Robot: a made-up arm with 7 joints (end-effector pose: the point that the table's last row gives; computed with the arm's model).
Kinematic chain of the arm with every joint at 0, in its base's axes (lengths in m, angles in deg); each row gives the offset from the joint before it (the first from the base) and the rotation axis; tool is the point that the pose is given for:
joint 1: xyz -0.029 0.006 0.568 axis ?
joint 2: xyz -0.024 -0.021 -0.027 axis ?
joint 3: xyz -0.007 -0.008 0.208 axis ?
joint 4: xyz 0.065 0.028 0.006 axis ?
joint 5: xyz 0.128 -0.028 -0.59 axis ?
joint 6: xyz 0.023 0 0.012 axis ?
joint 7: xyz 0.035 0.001 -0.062 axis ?
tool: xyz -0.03 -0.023 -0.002
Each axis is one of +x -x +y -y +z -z.
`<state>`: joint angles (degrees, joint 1 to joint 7).
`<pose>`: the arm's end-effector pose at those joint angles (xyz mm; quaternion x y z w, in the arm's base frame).
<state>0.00 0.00 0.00 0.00 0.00 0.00 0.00</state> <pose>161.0 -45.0 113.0 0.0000 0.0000 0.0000 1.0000</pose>
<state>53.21 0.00 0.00 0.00 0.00 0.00 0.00</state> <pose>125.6 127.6 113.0 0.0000 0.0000 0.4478 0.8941</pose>
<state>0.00 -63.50 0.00 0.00 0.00 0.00 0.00</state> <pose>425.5 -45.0 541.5 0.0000 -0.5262 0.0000 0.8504</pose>
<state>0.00 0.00 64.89 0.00 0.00 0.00 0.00</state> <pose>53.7 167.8 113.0 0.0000 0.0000 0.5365 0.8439</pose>
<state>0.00 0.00 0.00 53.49 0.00 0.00 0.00</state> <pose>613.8 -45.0 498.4 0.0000 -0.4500 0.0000 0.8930</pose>
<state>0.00 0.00 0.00 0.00 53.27 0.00 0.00</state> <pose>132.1 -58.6 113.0 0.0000 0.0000 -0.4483 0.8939</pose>
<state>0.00 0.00 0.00 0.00 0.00 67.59 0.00</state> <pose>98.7 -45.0 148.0 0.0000 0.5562 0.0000 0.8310</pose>
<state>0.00 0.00 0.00 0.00 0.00 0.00 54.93</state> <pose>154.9 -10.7 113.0 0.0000 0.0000 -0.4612 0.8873</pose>
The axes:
joint 1: +z
joint 2: +y
joint 3: +z
joint 4: -y
joint 5: -z
joint 6: +y
joint 7: -z

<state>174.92 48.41 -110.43 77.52 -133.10 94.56 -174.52</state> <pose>95.3 685.3 911.8 -0.5527 0.8277 0.0609 0.0757</pose>
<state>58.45 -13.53 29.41 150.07 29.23 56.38 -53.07</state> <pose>-86.9 91.6 1401.9 0.4195 -0.6708 0.6058 0.0840</pose>
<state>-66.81 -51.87 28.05 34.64 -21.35 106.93 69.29</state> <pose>292.5 -264.5 724.5 -0.3918 0.1289 -0.8069 0.4228</pose>
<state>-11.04 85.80 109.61 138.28 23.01 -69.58 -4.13</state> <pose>769.5 140.2 658.4 0.3731 -0.3878 -0.8012 0.2617</pose>
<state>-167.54 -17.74 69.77 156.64 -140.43 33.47 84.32</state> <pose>196.5 -110.5 1371.6 0.9753 0.2019 0.0060 0.0889</pose>
